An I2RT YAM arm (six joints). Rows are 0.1 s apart.
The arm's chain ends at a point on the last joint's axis. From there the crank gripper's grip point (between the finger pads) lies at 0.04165 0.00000 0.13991 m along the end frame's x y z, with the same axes.
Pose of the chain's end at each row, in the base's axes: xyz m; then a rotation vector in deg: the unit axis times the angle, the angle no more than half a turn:
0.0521, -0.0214, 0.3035, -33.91, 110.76, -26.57
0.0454, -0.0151, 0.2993, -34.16, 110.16, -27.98
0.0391, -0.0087, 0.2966, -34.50, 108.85, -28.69
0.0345, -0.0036, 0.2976, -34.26, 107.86, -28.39
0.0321, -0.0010, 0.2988, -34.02, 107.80, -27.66
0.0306, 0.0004, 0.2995, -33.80, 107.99, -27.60
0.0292, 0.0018, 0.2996, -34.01, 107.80, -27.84
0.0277, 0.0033, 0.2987, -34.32, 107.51, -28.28
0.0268, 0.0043, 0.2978, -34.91, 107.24, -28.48
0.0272, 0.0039, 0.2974, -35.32, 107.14, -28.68
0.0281, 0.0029, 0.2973, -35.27, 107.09, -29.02
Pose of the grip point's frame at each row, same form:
0.1645, -0.0542, 0.2163, -33.91, 110.76, -26.57
0.1585, -0.0502, 0.2139, -34.16, 110.16, -27.98
0.1541, -0.0441, 0.2139, -34.50, 108.85, -28.69
0.1511, -0.0379, 0.2167, -34.26, 107.86, -28.39
0.1489, -0.0340, 0.2177, -34.02, 107.80, -27.66
0.1471, -0.0327, 0.2181, -33.80, 107.99, -27.60
0.1460, -0.0316, 0.2186, -34.01, 107.80, -27.84
0.1448, -0.0306, 0.2184, -34.32, 107.51, -28.28
0.1442, -0.0294, 0.2179, -34.91, 107.24, -28.48
0.1447, -0.0299, 0.2176, -35.32, 107.14, -28.68
0.1456, -0.0316, 0.2178, -35.27, 107.09, -29.02

